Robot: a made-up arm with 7 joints. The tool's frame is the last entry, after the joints.
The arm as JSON. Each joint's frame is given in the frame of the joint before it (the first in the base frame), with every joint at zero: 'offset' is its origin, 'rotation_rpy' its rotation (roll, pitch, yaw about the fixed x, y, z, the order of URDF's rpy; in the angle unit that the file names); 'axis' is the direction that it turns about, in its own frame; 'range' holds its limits. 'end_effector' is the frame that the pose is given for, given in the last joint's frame.
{
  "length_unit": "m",
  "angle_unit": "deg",
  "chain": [
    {
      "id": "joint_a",
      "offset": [
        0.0,
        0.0,
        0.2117
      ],
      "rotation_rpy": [
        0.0,
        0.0,
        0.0
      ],
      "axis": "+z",
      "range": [
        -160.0,
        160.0
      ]
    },
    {
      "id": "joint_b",
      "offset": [
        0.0,
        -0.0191,
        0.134
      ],
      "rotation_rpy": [
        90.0,
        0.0,
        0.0
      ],
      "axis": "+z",
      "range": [
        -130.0,
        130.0
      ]
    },
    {
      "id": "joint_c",
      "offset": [
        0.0,
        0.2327,
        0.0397
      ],
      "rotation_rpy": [
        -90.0,
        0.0,
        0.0
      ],
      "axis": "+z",
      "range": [
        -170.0,
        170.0
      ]
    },
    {
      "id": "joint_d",
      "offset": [
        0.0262,
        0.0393,
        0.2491
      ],
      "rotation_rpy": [
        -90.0,
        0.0,
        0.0
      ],
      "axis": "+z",
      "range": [
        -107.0,
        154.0
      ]
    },
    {
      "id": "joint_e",
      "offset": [
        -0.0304,
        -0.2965,
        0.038
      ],
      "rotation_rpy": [
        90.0,
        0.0,
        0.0
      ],
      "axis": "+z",
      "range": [
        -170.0,
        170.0
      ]
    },
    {
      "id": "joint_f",
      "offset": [
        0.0,
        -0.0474,
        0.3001
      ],
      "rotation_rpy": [
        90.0,
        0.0,
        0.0
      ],
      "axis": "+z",
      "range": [
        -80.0,
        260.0
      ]
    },
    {
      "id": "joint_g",
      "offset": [
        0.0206,
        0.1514,
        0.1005
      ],
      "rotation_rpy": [
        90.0,
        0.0,
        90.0
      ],
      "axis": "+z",
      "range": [
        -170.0,
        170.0
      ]
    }
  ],
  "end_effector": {
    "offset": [
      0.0,
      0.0,
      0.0
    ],
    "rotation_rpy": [
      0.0,
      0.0,
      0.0
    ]
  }
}
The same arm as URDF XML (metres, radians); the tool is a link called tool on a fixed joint. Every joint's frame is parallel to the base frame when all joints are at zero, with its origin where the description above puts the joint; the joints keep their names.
<robot name="arm">
  <joint name="joint_a" type="revolute">
    <parent link="base"/>
    <child link="link1"/>
    <origin xyz="0 0 0.2117" rpy="0 0 0"/>
    <axis xyz="0 0 1"/>
    <limit lower="-2.7925" upper="2.7925"/>
  </joint>
  <joint name="joint_b" type="revolute">
    <parent link="link1"/>
    <child link="link2"/>
    <origin xyz="0 -0.0191 0.134" rpy="0 0 0"/>
    <axis xyz="0 -1 0"/>
    <limit lower="-2.2689" upper="2.2689"/>
  </joint>
  <joint name="joint_c" type="revolute">
    <parent link="link2"/>
    <child link="link3"/>
    <origin xyz="0 -0.0397 0.2327" rpy="0 0 0"/>
    <axis xyz="0 0 1"/>
    <limit lower="-2.9671" upper="2.9671"/>
  </joint>
  <joint name="joint_d" type="revolute">
    <parent link="link3"/>
    <child link="link4"/>
    <origin xyz="0.0262 0.0393 0.2491" rpy="0 0 0"/>
    <axis xyz="0 1 0"/>
    <limit lower="-1.8675" upper="2.6878"/>
  </joint>
  <joint name="joint_e" type="revolute">
    <parent link="link4"/>
    <child link="link5"/>
    <origin xyz="-0.0304 0.038 0.2965" rpy="0 0 0"/>
    <axis xyz="0 0 1"/>
    <limit lower="-2.9671" upper="2.9671"/>
  </joint>
  <joint name="joint_f" type="revolute">
    <parent link="link5"/>
    <child link="link6"/>
    <origin xyz="0 -0.0474 0.3001" rpy="0 0 0"/>
    <axis xyz="0 -1 0"/>
    <limit lower="-1.3963" upper="4.5379"/>
  </joint>
  <joint name="joint_g" type="revolute">
    <parent link="link6"/>
    <child link="link7"/>
    <origin xyz="0.0206 -0.1005 0.1514" rpy="0 0 0"/>
    <axis xyz="1 0 0"/>
    <limit lower="-2.9671" upper="2.9671"/>
  </joint>
  <joint name="tool_joint" type="fixed">
    <parent link="link7"/>
    <child link="tool"/>
    <origin xyz="0 0 0" rpy="3.1416 -1.5708 0"/>
  </joint>
  <link name="base"/>
  <link name="link1"/>
  <link name="link2"/>
  <link name="link3"/>
  <link name="link4"/>
  <link name="link5"/>
  <link name="link6"/>
  <link name="link7"/>
  <link name="tool"/>
</robot>

